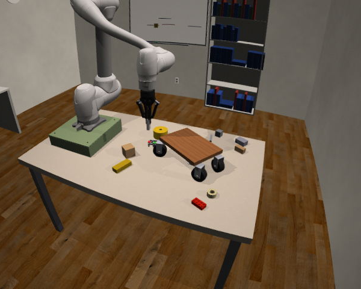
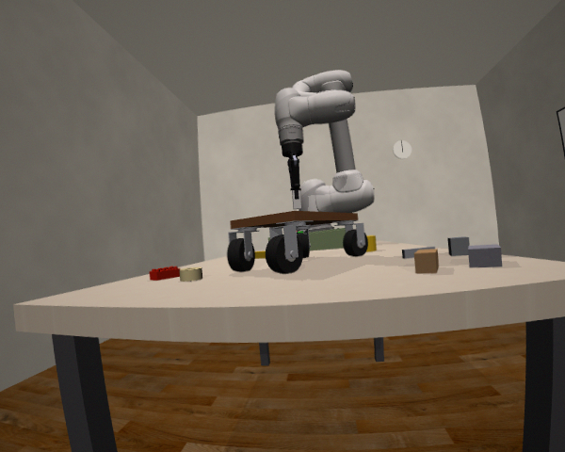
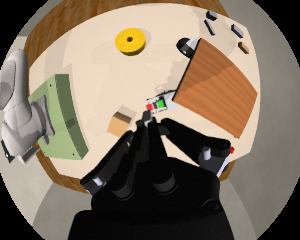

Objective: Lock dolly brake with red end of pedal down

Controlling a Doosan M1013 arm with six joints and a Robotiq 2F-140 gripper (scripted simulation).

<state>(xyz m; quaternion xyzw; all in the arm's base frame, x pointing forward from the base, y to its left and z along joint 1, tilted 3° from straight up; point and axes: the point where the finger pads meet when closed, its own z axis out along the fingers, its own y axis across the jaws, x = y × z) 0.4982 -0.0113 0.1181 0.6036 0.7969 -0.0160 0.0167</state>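
Now: the brake pedal 120 mm below my hand and 20 mm ahead of it. Also, from my hand: yellow disc: 220 mm to the left, 180 mm below, 40 mm behind; yellow bar: 190 mm below, 180 mm to the right, 70 mm behind; tan cube: 170 mm below, 110 mm behind, 60 mm to the right.
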